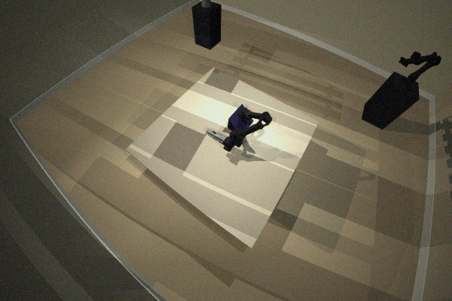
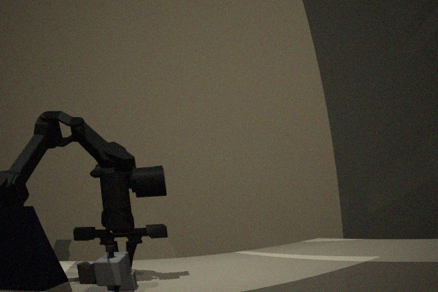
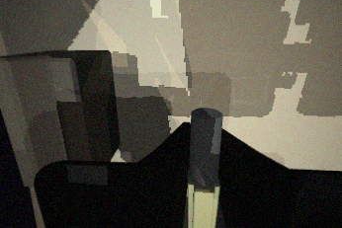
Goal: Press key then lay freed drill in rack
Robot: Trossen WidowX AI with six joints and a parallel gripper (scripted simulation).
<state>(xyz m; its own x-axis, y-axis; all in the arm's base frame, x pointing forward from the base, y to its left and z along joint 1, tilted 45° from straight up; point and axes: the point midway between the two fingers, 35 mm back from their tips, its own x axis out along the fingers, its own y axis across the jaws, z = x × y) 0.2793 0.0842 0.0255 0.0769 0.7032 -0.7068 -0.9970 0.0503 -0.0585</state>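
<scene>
My gripper tip is 4 cm to the left of the drill and 3 cm below it. From my gripper tip the other things lie so: blue key: 18 cm to the right, 4 cm above; small dark block: 8 cm behind, 1 cm to the left.
</scene>
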